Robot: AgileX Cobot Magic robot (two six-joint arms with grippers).
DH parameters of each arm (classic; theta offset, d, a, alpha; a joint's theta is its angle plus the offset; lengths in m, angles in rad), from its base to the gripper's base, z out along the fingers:
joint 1: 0 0.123 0 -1.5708
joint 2: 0.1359 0 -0.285 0
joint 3: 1.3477 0 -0.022 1.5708
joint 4: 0 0.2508 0 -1.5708
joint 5: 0 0 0.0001 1.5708
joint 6: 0 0.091 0 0
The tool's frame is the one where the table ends.
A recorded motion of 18 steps. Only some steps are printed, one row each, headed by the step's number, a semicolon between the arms.
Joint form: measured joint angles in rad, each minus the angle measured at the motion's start. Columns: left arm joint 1, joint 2, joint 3, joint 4, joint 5, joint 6; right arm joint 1, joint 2, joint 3, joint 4, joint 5, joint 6.
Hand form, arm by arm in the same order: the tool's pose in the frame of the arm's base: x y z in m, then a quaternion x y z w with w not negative. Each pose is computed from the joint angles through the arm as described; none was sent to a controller.
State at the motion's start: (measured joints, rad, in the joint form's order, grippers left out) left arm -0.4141 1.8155 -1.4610 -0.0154 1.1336 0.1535; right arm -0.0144 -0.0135 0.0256 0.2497 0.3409 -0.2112
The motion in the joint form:
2: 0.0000 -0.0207 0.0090 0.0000 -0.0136 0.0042; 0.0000 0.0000 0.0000 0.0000 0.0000 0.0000
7: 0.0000 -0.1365 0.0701 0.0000 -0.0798 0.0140; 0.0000 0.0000 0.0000 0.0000 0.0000 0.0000
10: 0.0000 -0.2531 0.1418 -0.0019 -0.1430 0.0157; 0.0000 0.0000 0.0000 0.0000 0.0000 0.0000
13: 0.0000 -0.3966 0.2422 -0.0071 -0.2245 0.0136; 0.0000 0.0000 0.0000 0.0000 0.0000 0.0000
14: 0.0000 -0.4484 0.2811 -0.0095 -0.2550 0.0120; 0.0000 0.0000 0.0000 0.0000 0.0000 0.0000
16: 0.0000 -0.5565 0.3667 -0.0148 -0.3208 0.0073; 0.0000 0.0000 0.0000 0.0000 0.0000 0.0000
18: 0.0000 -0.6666 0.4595 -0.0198 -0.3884 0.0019; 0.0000 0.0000 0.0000 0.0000 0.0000 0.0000
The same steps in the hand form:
2: 0.3347 -0.1485 0.2583 0.27812 0.95557 -0.01963 0.09571; 0.0534 0.0068 0.1755 -0.00981 0.79125 0.03586 0.61036
7: 0.3174 -0.1408 0.2845 0.28055 0.94682 -0.02651 0.15530; 0.0534 0.0068 0.1755 -0.00981 0.79125 0.03586 0.61036
10: 0.2968 -0.1319 0.3055 0.27810 0.93717 -0.03373 0.20794; 0.0534 0.0068 0.1755 -0.00981 0.79125 0.03586 0.61036
13: 0.2690 -0.1200 0.3239 0.27172 0.92339 -0.04372 0.26760; 0.0534 0.0068 0.1755 -0.00981 0.79125 0.03586 0.61036
14: 0.2585 -0.1155 0.3287 0.26870 0.91790 -0.04757 0.28809; 0.0534 0.0068 0.1755 -0.00981 0.79125 0.03586 0.61036
16: 0.2364 -0.1061 0.3354 0.26135 0.90563 -0.05584 0.32926; 0.0534 0.0068 0.1755 -0.00981 0.79125 0.03586 0.61036
18: 0.2136 -0.0962 0.3376 0.25332 0.89229 -0.06393 0.36819; 0.0534 0.0068 0.1755 -0.00981 0.79125 0.03586 0.61036

